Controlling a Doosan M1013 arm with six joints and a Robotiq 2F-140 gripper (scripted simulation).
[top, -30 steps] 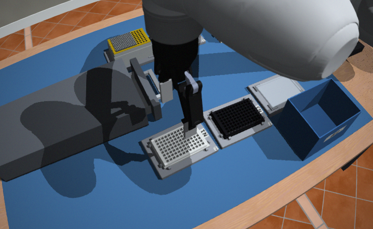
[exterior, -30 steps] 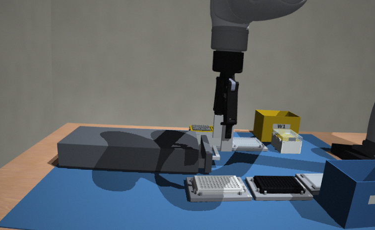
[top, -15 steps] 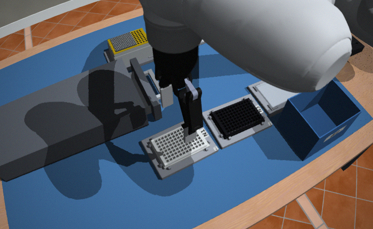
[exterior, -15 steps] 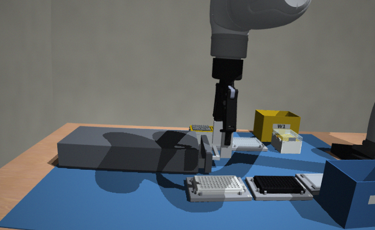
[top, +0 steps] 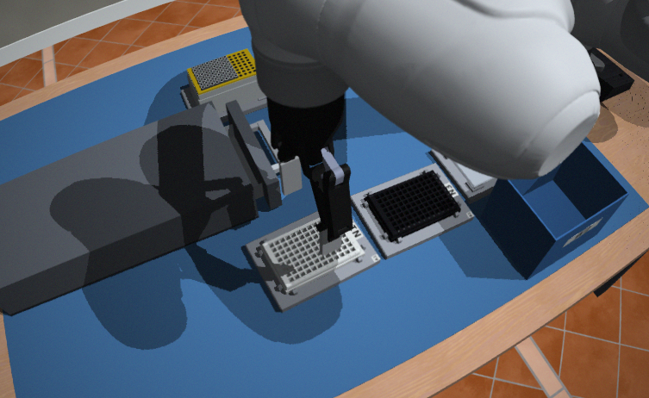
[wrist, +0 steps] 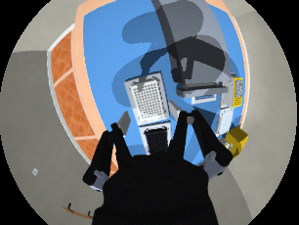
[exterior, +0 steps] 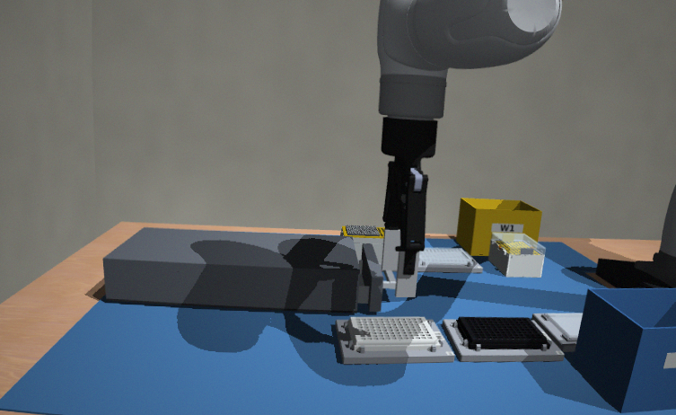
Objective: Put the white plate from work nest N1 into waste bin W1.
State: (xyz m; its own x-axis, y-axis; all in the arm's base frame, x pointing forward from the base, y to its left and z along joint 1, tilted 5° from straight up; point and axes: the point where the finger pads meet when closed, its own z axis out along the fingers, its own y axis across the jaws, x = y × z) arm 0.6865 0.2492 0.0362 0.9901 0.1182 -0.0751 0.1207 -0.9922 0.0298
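Now: hand 11 cm above the white plate. From my hand the other things lie so: black plate: 18 cm behind, 2 cm to the right, 11 cm below; work nest N1: 12 cm below; long grey drawer unit: 20 cm ahead, 18 cm to the right, 9 cm below.
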